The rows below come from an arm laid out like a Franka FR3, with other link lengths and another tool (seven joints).
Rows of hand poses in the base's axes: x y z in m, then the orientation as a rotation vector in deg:
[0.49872, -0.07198, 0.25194, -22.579, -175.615, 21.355]
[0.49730, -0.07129, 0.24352, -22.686, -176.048, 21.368]
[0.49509, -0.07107, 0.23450, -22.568, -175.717, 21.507]
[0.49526, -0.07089, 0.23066, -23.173, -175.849, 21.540]
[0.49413, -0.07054, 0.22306, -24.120, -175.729, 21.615]
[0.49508, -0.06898, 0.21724, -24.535, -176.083, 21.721]
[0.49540, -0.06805, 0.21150, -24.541, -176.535, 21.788]
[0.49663, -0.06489, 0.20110, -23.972, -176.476, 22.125]
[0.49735, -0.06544, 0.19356, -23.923, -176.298, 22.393]
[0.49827, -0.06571, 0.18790, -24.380, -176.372, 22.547]
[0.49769, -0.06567, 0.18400, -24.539, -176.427, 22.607]
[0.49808, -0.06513, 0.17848, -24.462, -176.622, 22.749]
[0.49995, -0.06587, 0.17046, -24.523, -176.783, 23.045]
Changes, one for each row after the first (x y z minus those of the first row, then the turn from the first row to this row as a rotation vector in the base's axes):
[-0.00142, 0.00069, -0.00842, -0.031, -0.442, 0.020]
[-0.00363, 0.00091, -0.01744, -0.103, -0.102, 0.031]
[-0.00346, 0.00109, -0.02128, -0.146, -0.353, -0.315]
[-0.00459, 0.00144, -0.02888, -0.213, -0.435, -0.920]
[-0.00364, 0.00300, -0.03470, -0.308, -0.868, -1.100]
[-0.00332, 0.00393, -0.04044, -0.372, -1.310, -1.010]
[-0.00209, 0.00709, -0.05084, -0.572, -1.147, -0.666]
[-0.00137, 0.00654, -0.05838, -0.735, -0.975, -0.665]
[-0.00045, 0.00627, -0.06404, -0.850, -1.148, -0.926]
[-0.00103, 0.00631, -0.06794, -0.895, -1.237, -1.011]
[-0.00064, 0.00685, -0.07346, -0.992, -1.416, -0.921]
[0.00123, 0.00611, -0.08148, -1.191, -1.597, -0.918]

